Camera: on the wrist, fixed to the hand. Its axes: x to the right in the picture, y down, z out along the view.
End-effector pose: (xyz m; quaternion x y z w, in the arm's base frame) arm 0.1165 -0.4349 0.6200 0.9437 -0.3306 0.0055 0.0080
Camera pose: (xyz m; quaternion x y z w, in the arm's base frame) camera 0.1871 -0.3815 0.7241 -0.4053 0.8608 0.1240 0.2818
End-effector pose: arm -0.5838 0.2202 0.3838 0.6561 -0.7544 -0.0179 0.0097
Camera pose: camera -0.4994 0.1837 0.4848 0.0782 0.9526 -0.0194 0.2935
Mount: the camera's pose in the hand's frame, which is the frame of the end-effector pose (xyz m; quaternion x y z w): 0.0235 -0.0846 -0.1047 0.2235 -0.2193 0.6789 0.6641
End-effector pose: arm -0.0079 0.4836 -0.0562 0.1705 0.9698 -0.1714 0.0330
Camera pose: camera -0.0595 0.4524 0.0664 0.7414 0.4827 -0.3456 0.3128
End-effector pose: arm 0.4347 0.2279 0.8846 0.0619 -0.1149 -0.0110 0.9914
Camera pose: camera 0.4809 0.1557 0.7782 0.1823 -0.3382 0.6779 0.6268
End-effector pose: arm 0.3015 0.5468 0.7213 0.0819 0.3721 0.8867 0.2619
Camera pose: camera 0.2801 0.5441 0.5864 -0.5600 -0.3323 -0.6655 0.3648
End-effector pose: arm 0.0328 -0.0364 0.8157 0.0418 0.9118 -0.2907 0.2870
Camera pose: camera -0.0596 -0.0505 0.9154 0.6472 0.4492 -0.2112 0.5786
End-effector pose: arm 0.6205 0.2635 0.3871 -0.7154 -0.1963 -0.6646 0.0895
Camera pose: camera 0.4917 0.3033 0.4096 -0.7341 0.1872 -0.1798 0.6275
